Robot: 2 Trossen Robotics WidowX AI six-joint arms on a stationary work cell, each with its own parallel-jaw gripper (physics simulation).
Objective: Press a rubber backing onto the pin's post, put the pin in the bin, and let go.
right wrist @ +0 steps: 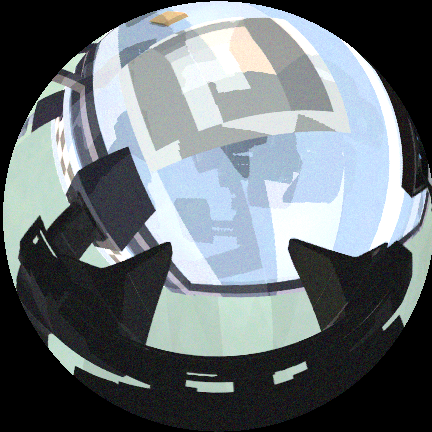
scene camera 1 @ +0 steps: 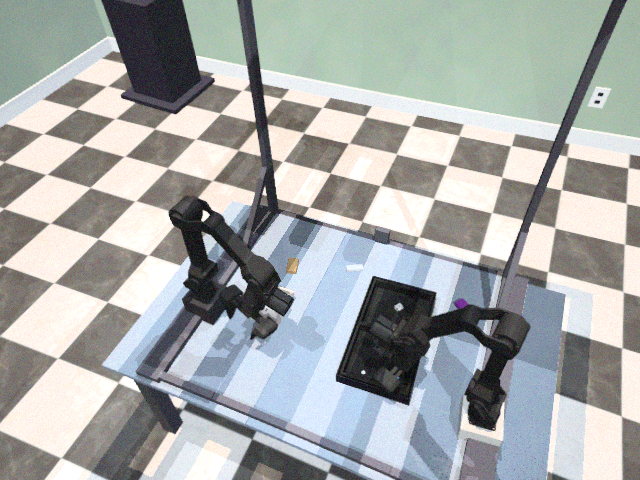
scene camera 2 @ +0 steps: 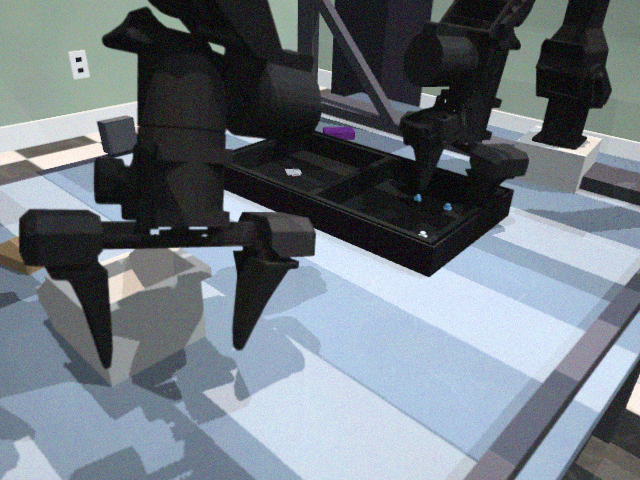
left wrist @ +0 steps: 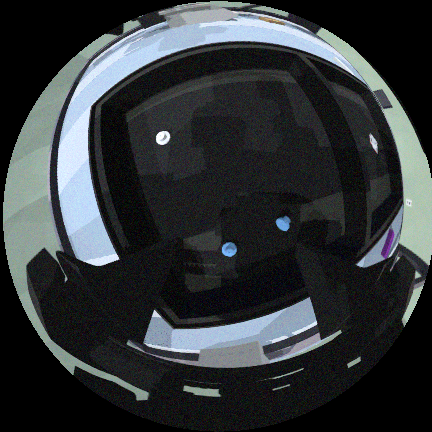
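Seen in the pictures: left gripper, between the fingertips: (scene camera 1: 397, 373) (scene camera 2: 442, 202) (left wrist: 238, 247); right gripper, between the fingertips: (right wrist: 232, 247) (scene camera 1: 241, 328) (scene camera 2: 176, 357); left arm's base, origin of its link: (scene camera 1: 482, 415) (scene camera 2: 559, 139); right arm's base, origin of its link: (right wrist: 84, 218) (scene camera 1: 204, 292).
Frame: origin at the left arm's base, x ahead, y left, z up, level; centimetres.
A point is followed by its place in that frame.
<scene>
The pin (scene camera 1: 398, 306) @[x 26.5, y -31.2, z -5.2 cm] (scene camera 2: 293, 171) @[x 26.3, y -31.1, z -5.1 cm] (left wrist: 374, 143) @[x 26.1, y -31.2, z -5.1 cm], small and whitish, lies in the far compartment of the black divided tray (scene camera 1: 372, 390) @[x 28.5, y -0.9, z -4.1 cm] (scene camera 2: 382, 237) @[x 38.7, y -8.1, z -3.3 cm] (left wrist: 106, 200) @[x 29.4, y -2.0, z -2.1 cm]. A white rubber backing (scene camera 1: 363, 372) @[x 32.1, y -5.7, z -4.7 cm] (scene camera 2: 422, 233) @[x 32.4, y -6.0, z -4.7 cm] (left wrist: 162, 137) @[x 31.9, y -6.2, z -4.7 cm] and two blue ones (scene camera 2: 417, 197) @[x 23.5, y -11.3, z -4.6 cm] (left wrist: 229, 249) @[x 22.9, y -7.2, z -4.7 cm], (scene camera 2: 447, 206) @[x 23.0, y -7.0, z -4.9 cm] (left wrist: 283, 223) @[x 23.1, y -11.3, z -4.5 cm] lie in the near compartment. My left gripper (scene camera 2: 449, 184) @[x 22.8, y -7.8, z -4.6 cm] (left wrist: 238, 247) @[x 22.8, y -7.8, z -4.6 cm] is open and empty, low over the blue backings. My right gripper (scene camera 2: 172, 356) @[x 69.6, y -7.1, z 0.9 cm] (right wrist: 232, 247) @[x 69.6, y -7.1, z 0.9 cm] is open and empty beside the light grey bin (scene camera 2: 175, 315) @[x 64.1, y -13.9, z -2.0 cm] (right wrist: 260, 122) @[x 65.2, y -13.9, z 1.8 cm], partly hiding it in scene camera 2.
An orange block (scene camera 1: 292, 265) @[x 64.2, y -38.1, z -4.4 cm] (right wrist: 169, 19) and a flat white piece (scene camera 1: 354, 267) @[x 43.6, y -42.9, z -4.8 cm] lie on the table's back part. A purple block (scene camera 1: 461, 303) @[x 7.7, y -37.0, z -4.5 cm] (scene camera 2: 339, 133) @[x 7.8, y -35.1, z -4.6 cm] (left wrist: 387, 243) @[x 7.6, y -34.9, z -4.8 cm] lies beyond the tray, near the left arm. A dark block (scene camera 1: 382, 235) @[x 37.0, y -57.1, z -1.8 cm] (scene camera 2: 116, 135) @[x 38.3, y -57.2, z -2.3 cm] stands at the back edge.
</scene>
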